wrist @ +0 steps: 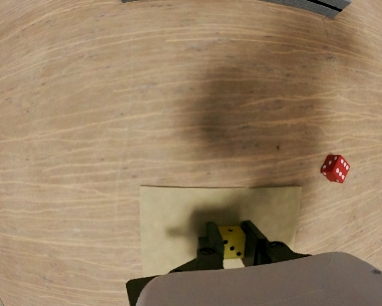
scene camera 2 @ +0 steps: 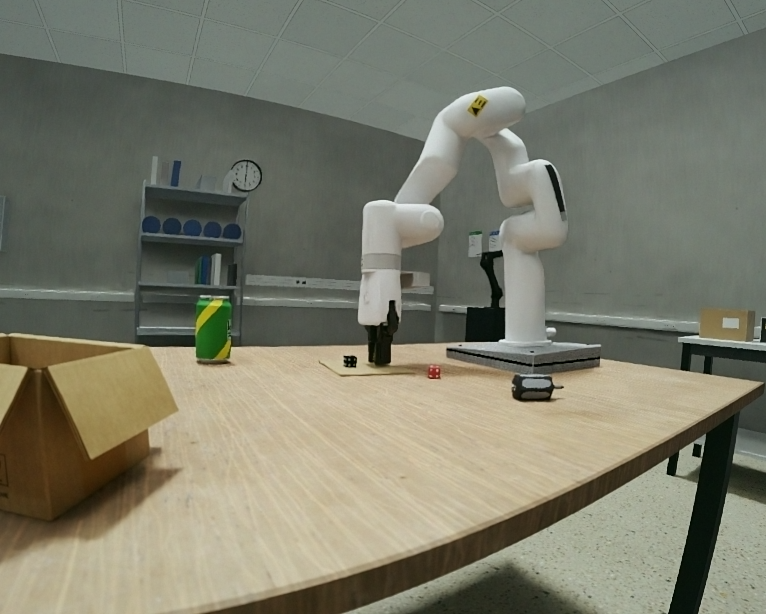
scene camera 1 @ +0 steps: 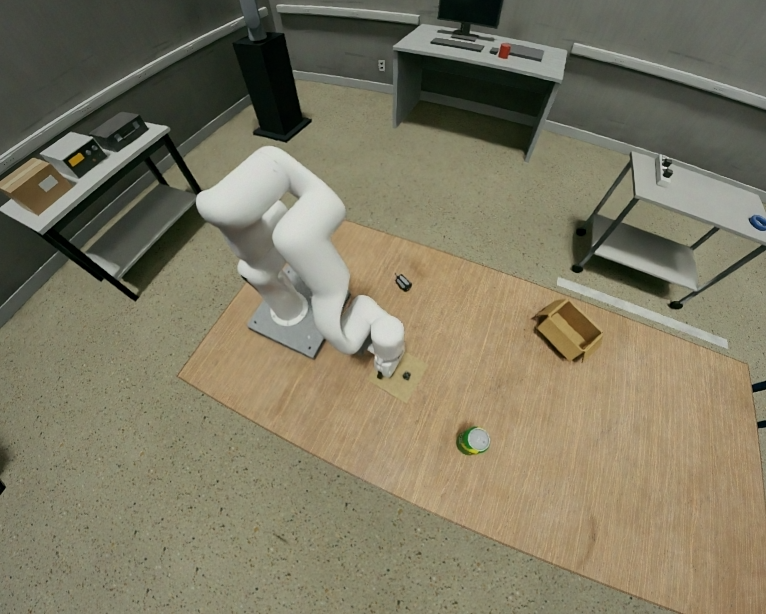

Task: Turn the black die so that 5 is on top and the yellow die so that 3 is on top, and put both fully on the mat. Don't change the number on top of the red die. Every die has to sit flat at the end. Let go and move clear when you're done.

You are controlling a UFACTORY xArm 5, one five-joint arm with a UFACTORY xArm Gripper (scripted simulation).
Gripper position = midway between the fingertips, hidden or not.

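You'd find a yellow die (wrist: 234,238) here, and a cardboard box (scene camera 2: 105,400) as well, though in the wrist view the box is out of frame. As for my own hand, I can see my gripper (scene camera 2: 379,363), and there's another look at the gripper (wrist: 227,238).
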